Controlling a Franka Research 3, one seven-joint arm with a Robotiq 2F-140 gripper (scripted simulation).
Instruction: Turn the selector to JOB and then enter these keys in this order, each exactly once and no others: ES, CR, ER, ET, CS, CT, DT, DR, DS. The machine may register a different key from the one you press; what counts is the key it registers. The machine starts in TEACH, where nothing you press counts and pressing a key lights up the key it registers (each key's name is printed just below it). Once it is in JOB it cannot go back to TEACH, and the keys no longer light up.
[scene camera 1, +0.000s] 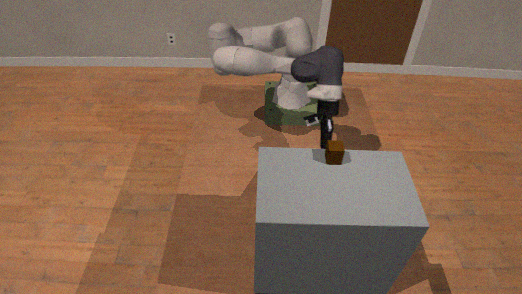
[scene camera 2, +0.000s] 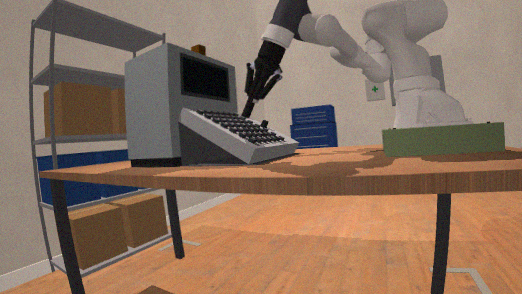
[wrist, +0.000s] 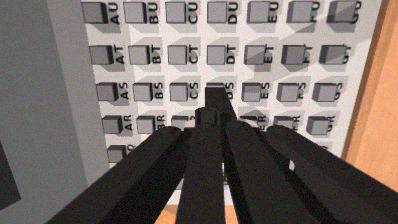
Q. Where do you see a grey machine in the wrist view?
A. At 49, 173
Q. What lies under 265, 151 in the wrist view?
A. The gripper.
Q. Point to a grey machine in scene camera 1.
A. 317, 217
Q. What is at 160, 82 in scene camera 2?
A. A grey machine.
